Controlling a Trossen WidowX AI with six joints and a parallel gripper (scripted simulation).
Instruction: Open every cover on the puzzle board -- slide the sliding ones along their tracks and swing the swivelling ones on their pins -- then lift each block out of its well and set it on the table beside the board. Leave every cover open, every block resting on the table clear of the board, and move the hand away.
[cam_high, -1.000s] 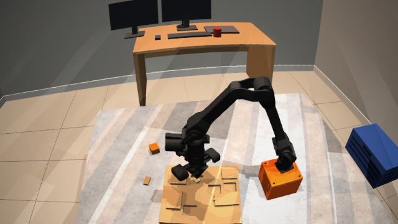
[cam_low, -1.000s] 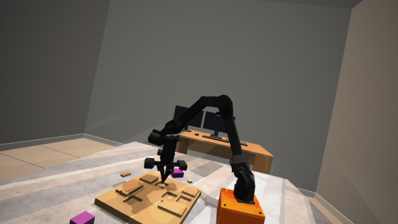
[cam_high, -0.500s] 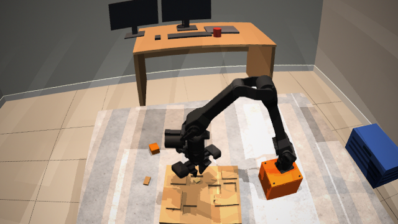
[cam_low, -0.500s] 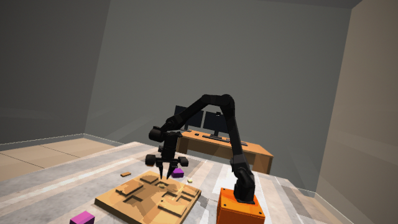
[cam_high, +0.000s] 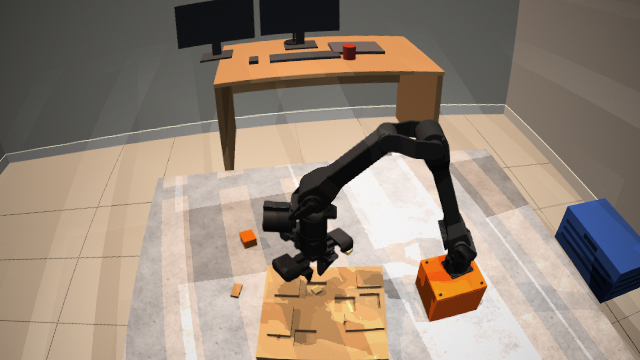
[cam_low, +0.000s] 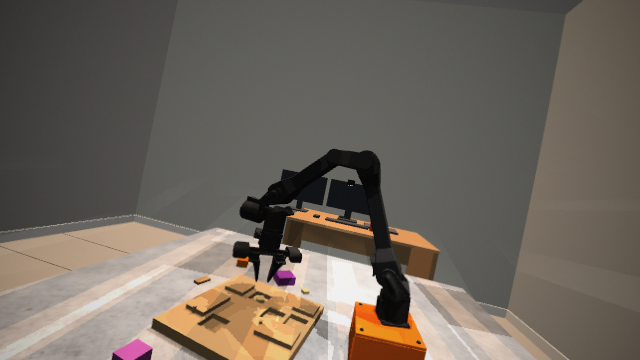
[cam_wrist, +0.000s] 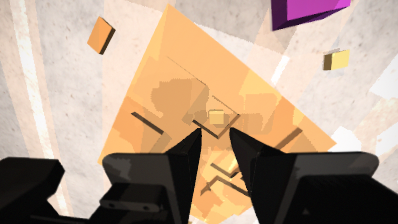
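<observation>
Right now the tan puzzle board is 60 mm to the left of my gripper tip, 50 mm below it and 10 mm behind it. The rest, counted from my gripper tip: flat brown piece: 190 mm ahead, 60 mm to the right, 60 mm below.
</observation>
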